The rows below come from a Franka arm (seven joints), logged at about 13 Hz.
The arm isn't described. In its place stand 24 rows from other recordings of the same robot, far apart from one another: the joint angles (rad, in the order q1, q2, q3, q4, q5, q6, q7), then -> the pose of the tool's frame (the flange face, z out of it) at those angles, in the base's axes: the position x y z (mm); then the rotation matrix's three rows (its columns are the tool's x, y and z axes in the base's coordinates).
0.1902 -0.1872 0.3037 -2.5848 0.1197 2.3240 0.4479 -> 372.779 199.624 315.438; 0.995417 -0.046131 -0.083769; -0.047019 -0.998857 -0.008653; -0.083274 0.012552 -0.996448
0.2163 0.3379 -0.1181 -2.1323 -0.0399 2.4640 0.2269 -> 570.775 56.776 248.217; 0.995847 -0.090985 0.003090; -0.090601 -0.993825 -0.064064; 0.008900 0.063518 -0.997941
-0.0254 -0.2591 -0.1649 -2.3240 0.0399 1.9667 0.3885 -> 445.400 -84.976 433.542; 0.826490 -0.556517 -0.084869; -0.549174 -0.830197 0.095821; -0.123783 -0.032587 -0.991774
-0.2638 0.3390 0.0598 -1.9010 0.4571 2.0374 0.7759 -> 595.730 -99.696 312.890; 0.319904 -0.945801 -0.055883; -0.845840 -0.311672 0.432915; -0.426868 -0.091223 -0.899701
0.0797 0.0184 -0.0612 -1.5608 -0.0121 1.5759 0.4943 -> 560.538 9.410 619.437; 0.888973 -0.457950 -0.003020; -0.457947 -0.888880 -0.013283; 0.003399 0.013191 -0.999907
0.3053 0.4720 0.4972 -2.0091 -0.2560 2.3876 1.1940 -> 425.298 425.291 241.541; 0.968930 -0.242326 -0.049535; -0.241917 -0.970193 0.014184; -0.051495 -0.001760 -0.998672
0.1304 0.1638 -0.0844 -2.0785 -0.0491 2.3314 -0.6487 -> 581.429 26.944 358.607; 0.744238 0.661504 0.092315; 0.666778 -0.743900 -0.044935; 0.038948 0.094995 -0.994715
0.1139 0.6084 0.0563 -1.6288 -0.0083 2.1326 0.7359 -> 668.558 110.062 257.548; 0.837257 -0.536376 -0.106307; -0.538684 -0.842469 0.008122; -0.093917 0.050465 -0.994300
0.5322 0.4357 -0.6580 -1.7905 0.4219 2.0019 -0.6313 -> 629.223 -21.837 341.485; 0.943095 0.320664 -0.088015; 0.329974 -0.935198 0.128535; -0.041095 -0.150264 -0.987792
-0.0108 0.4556 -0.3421 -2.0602 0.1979 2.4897 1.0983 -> 557.127 -203.117 223.296; -0.004966 -0.999984 -0.002840; -0.999562 0.005047 -0.029162; 0.029176 0.002694 -0.999571
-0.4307 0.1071 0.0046 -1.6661 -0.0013 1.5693 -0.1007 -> 521.720 -237.084 519.391; 0.928763 -0.321368 -0.184719; -0.311094 -0.946752 0.082953; -0.201542 -0.019578 -0.979284
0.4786 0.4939 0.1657 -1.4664 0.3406 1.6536 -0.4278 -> 520.272 411.169 385.576; 0.525577 0.716660 -0.458440; 0.842777 -0.512178 0.165532; -0.116173 -0.473362 -0.873173
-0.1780 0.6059 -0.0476 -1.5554 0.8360 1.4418 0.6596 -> 633.675 -51.674 292.154; 0.274548 -0.910254 -0.309937; -0.428082 -0.404322 0.808251; -0.861028 -0.089226 -0.500669
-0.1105 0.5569 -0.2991 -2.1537 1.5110 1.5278 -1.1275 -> 501.306 -101.902 159.629; 0.957127 -0.045464 0.286078; -0.289636 -0.135467 0.947502; -0.004323 -0.989738 -0.142827
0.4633 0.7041 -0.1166 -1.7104 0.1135 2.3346 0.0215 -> 621.757 233.578 177.316; 0.961635 0.265146 -0.070403; 0.264358 -0.964208 -0.020447; -0.073304 0.001051 -0.997309
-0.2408 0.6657 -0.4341 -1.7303 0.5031 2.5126 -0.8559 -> 553.707 -404.896 243.809; 0.975805 -0.099157 0.194865; -0.082224 -0.992250 -0.093161; 0.202592 0.074884 -0.976396
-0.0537 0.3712 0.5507 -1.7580 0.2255 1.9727 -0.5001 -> 560.799 288.234 380.081; 0.649464 0.715321 -0.257901; 0.757355 -0.578244 0.303392; 0.067893 -0.392365 -0.917301
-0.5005 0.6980 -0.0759 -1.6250 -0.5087 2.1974 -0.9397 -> 564.450 -380.219 207.956; 0.696062 0.661864 -0.278269; 0.571405 -0.745335 -0.343471; -0.434735 0.080073 -0.896992
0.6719 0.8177 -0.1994 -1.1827 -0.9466 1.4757 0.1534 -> 661.694 282.029 331.448; 0.905608 0.390746 0.164900; 0.289219 -0.284593 -0.913980; -0.310204 0.875400 -0.370741
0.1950 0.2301 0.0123 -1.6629 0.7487 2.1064 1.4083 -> 634.933 165.596 504.626; 0.099491 -0.982444 0.157815; -0.773435 0.023428 0.633442; -0.626019 -0.185082 -0.757526
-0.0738 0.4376 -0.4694 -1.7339 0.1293 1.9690 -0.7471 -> 562.523 -299.677 338.444; 0.971695 0.163472 -0.170546; 0.168051 -0.985697 0.012670; -0.166036 -0.040972 -0.985268
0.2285 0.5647 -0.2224 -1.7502 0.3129 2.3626 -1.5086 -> 671.097 22.100 261.729; 0.227932 0.970575 0.077667; 0.966463 -0.235214 0.103074; 0.118309 0.051569 -0.991637
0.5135 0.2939 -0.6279 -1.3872 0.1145 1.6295 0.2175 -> 633.773 -6.744 569.287; 0.950007 -0.312216 -0.002851; -0.311869 -0.948434 -0.056657; 0.014985 0.054714 -0.998390
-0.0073 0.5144 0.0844 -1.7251 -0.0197 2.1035 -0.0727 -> 650.994 44.553 277.247; 0.979413 0.149843 -0.135270; 0.153270 -0.988067 0.015224; -0.131374 -0.035644 -0.990692
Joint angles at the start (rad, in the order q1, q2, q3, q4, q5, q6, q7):
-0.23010 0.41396 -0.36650 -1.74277 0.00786 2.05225 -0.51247
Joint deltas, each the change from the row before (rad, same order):
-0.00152 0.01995 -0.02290 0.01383 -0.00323 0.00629 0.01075
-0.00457 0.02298 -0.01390 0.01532 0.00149 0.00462 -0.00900
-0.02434 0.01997 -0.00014 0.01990 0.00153 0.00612 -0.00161
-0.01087 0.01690 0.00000 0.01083 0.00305 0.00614 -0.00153
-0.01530 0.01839 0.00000 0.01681 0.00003 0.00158 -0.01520
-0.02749 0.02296 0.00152 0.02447 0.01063 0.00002 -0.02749
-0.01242 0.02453 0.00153 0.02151 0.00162 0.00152 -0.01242
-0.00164 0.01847 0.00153 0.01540 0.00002 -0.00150 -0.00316
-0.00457 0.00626 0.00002 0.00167 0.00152 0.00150 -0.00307
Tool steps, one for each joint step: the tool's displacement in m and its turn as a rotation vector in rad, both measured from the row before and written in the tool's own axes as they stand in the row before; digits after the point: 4 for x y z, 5 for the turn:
-0.0022 0.0135 0.0049 -0.01554 -0.00691 0.03020
0.0001 0.0101 0.0066 -0.00900 -0.00718 0.00638
-0.0014 0.0148 0.0049 -0.00549 0.00093 0.02038
0.0008 0.0063 0.0059 -0.00219 -0.00178 0.00817
0.0001 0.0092 0.0051 -0.00425 -0.00391 -0.00299
-0.0017 0.0152 0.0062 0.00382 0.00036 -0.00049
0.0025 0.0066 0.0067 -0.00392 -0.00468 -0.00495
0.0042 0.0002 0.0048 -0.00287 -0.00595 -0.00610
-0.0006 0.0022 0.0036 0.00141 -0.00323 0.00110

